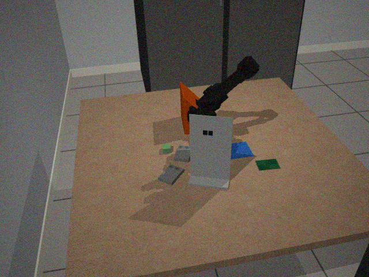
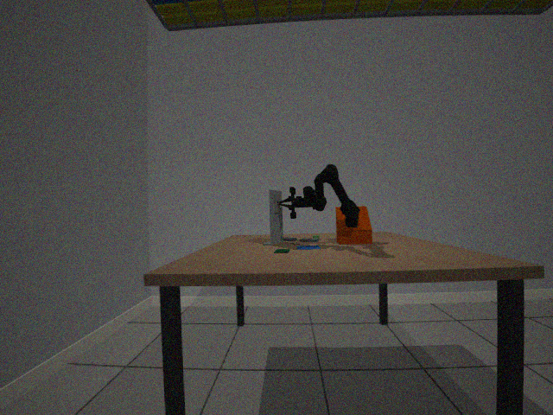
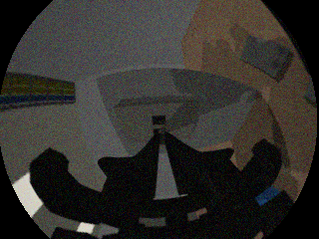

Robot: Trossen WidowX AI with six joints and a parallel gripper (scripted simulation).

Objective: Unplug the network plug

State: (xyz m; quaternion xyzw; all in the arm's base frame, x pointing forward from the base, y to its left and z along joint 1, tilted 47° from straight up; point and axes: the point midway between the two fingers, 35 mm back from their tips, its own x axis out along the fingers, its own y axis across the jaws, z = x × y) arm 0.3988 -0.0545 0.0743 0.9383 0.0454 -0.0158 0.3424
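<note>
Right now my gripper tip is 240 mm above the blue square, 180 mm past it and 150 mm to the right of it. Also, from my gripper tip: small green cube 230 mm below, 210 mm behind, 190 mm to the right; then grey upright panel 90 mm below, 20 mm ahead, 10 mm to the right; then green square 270 mm to the left, 240 mm below, 70 mm behind.
</note>
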